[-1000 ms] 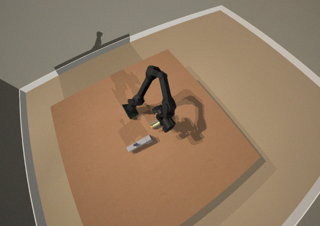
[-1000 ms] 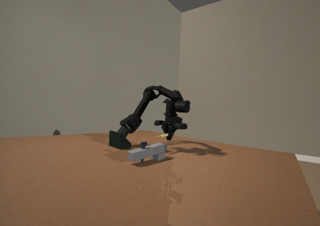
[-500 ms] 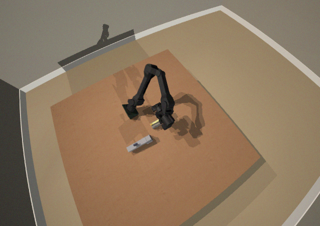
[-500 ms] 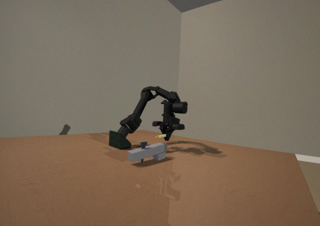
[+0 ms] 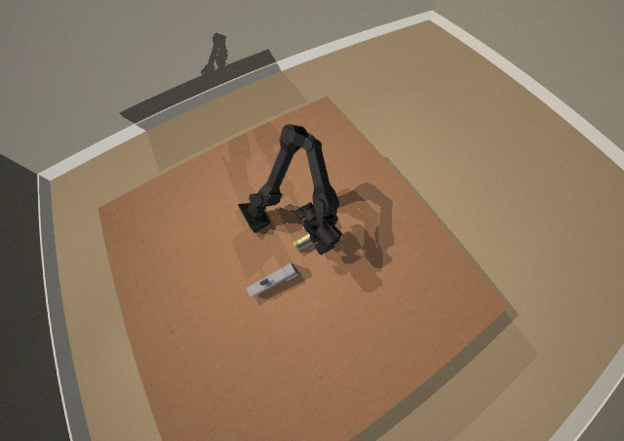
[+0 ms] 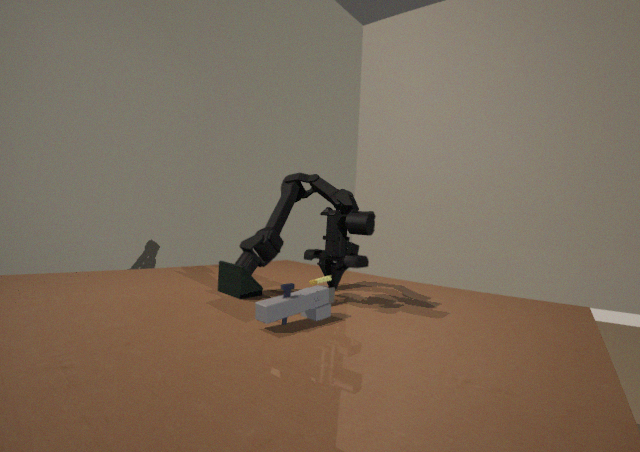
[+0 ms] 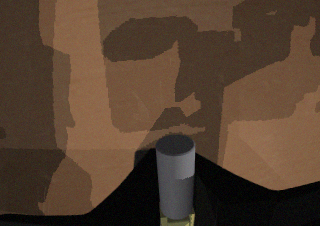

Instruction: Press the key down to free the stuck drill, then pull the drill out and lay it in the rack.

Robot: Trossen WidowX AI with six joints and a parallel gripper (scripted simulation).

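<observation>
My gripper tip is now 50 mm to the left of the ribbed grey rack and 10 mm above it. The rest, counted from my gripper tip: dark t-shaped key: 240 mm to the right, 90 mm ahead, 20 mm above; light grey holder block: 210 mm to the right, 90 mm ahead; drill: 40 mm to the right, 30 mm above.
</observation>
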